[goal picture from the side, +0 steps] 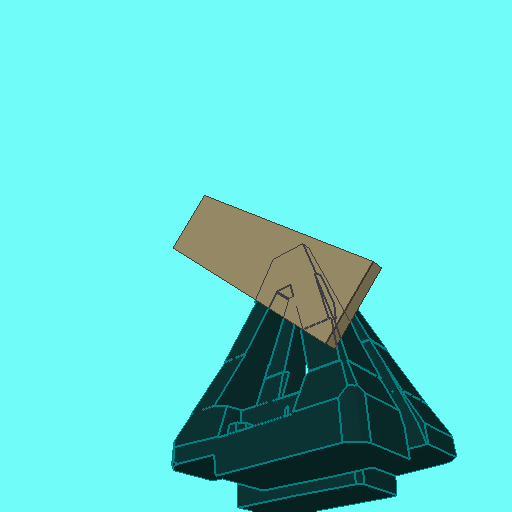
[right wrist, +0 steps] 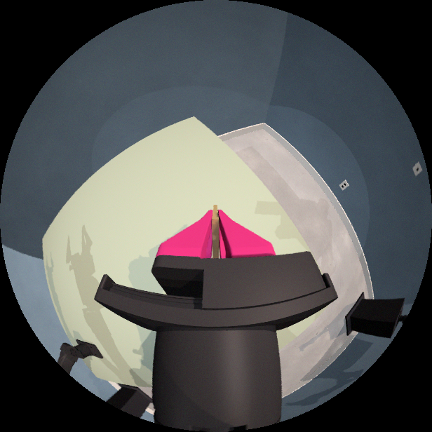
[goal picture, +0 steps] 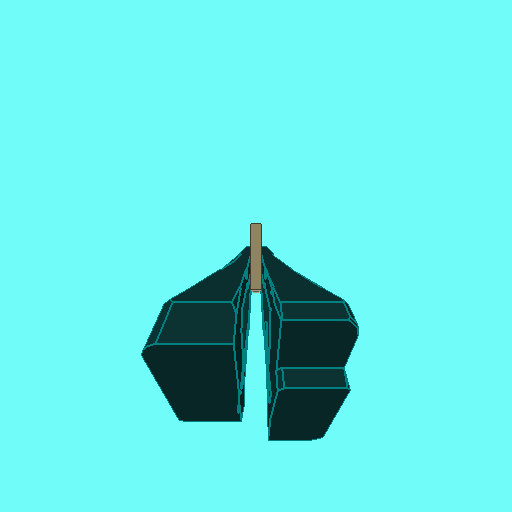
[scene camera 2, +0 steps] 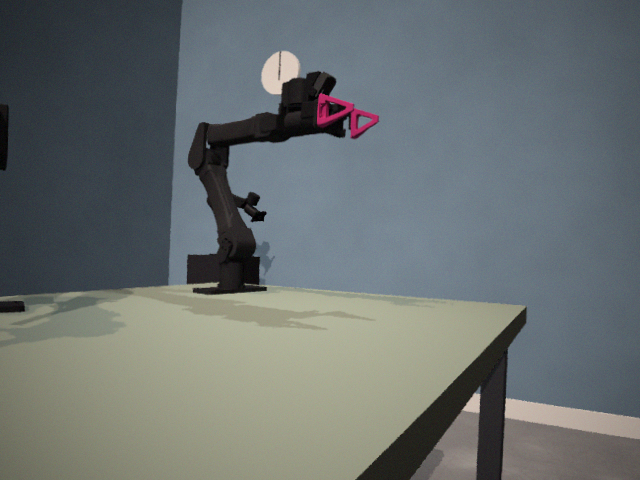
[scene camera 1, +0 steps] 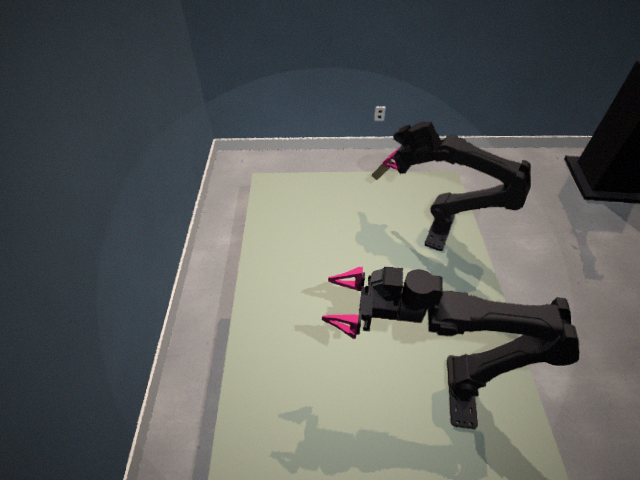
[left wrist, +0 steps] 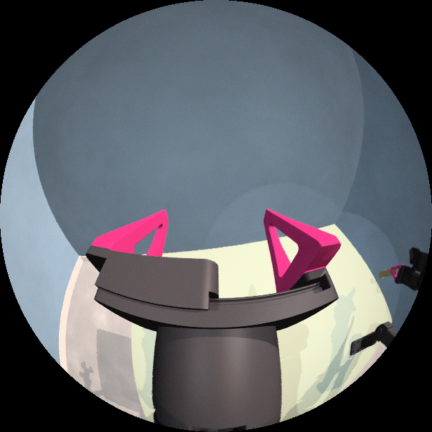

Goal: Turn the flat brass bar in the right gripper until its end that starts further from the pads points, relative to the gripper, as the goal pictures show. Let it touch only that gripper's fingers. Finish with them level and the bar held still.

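Pixels of known places: left gripper, fingertip midpoint: (scene camera 2: 366, 113) (scene camera 1: 325, 298); right gripper, fingertip midpoint: (scene camera 1: 383, 163); left arm's base, origin of the base link: (scene camera 2: 231, 291) (scene camera 1: 461, 390); right arm's base, origin of the base link: (scene camera 1: 439, 230).
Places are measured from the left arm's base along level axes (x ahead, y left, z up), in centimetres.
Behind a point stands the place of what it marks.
The flat brass bar (scene camera 1: 379, 172) {x 28.6, y -71.6, z 16.8 cm} (left wrist: 384, 273) (right wrist: 215, 236) is pinched between the pink fingers of my right gripper (scene camera 1: 384, 163) {x 27.6, y -71.4, z 21.3 cm} (left wrist: 390, 268) (right wrist: 215, 215), held up in the air. In scene camera 1 its long end sticks out past the tips, down and to the left. In the left wrist view it sticks out leftward from the tips. In the right wrist view it is seen edge-on between the fingers, its end a little past the tips. My left gripper (scene camera 1: 325, 298) {x 39.1, y 0.1, z 40.2 cm} (scene camera 2: 366, 113) {x 39.1, y 0.1, z 40.2 cm} (left wrist: 215, 214) is open and empty, well apart from the bar.
The pale green table top (scene camera 1: 284, 222) {x 62.8, y -56.8, z 0.0 cm} (scene camera 2: 258, 392) {x 65.0, y -55.2, z 0.0 cm} lies below both arms. A dark cabinet (scene camera 1: 610, 149) stands at the right in scene camera 1. A wall outlet (scene camera 1: 379, 113) is behind the right arm. The right arm's base (scene camera 1: 436, 240) {x 5.1, y -55.0, z 1.0 cm} is on the table.
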